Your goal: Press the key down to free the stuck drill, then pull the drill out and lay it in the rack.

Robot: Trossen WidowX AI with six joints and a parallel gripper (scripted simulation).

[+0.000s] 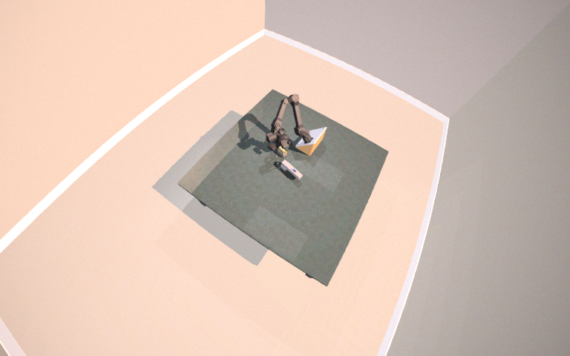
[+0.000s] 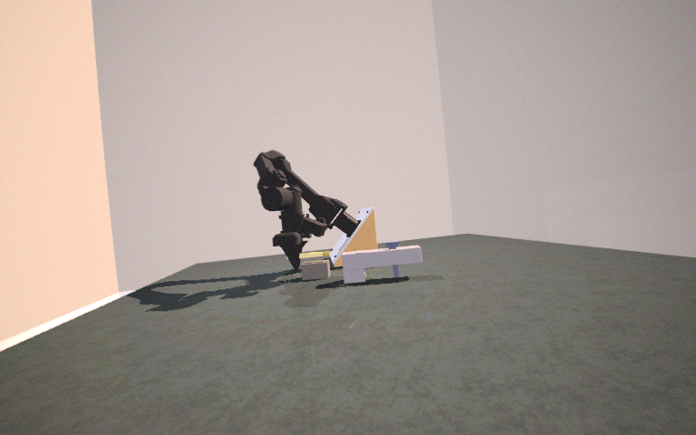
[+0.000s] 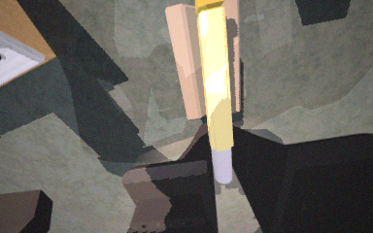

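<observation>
Right now my gripper tip is 1 cm short of the drill, 4 cm to the right of it and 3 cm below it. Also, from my gripper tip: key: 13 cm ahead, 23 cm to the left, 2 cm above; then rack: 1 cm ahead, 5 cm to the left, 1 cm below; then housing block: 12 cm ahead, 20 cm to the left, 2 cm above.
</observation>
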